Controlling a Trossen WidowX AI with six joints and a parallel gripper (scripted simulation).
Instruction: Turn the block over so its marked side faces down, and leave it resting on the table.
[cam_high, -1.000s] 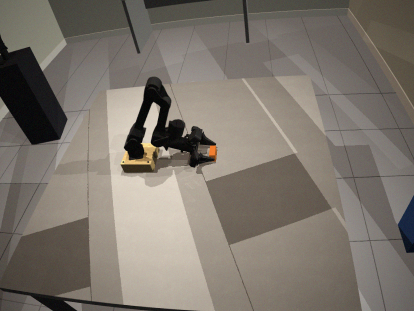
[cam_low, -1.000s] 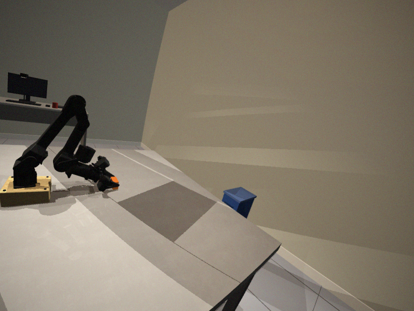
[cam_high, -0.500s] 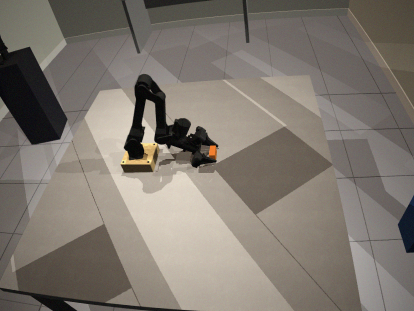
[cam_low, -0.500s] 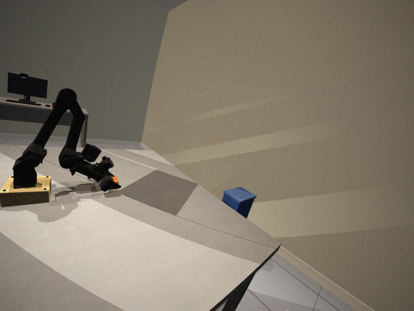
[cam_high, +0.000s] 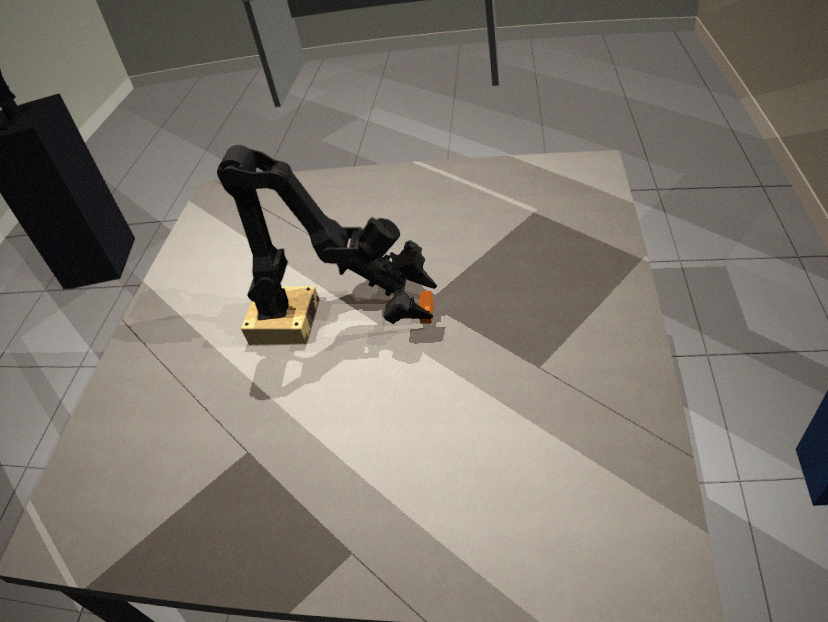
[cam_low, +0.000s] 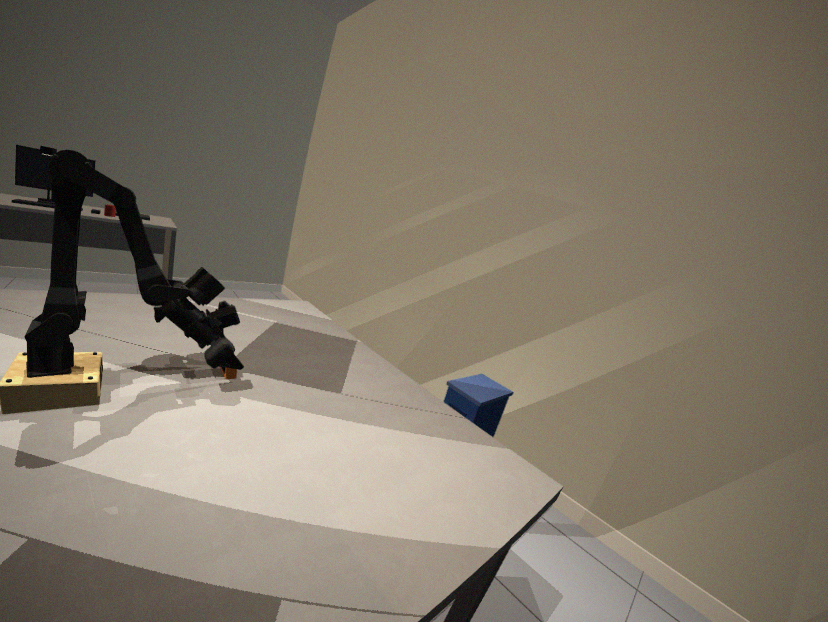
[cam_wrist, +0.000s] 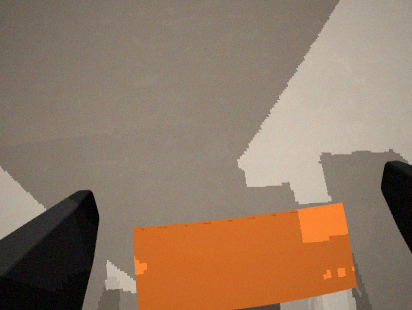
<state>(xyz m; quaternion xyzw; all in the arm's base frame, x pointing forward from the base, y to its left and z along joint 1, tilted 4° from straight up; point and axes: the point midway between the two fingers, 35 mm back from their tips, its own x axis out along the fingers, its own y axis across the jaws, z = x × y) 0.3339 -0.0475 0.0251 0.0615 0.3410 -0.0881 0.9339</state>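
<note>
Right now my gripper tip is 30 mm past the orange block, 10 mm to the right of it and 20 mm above it.
</note>
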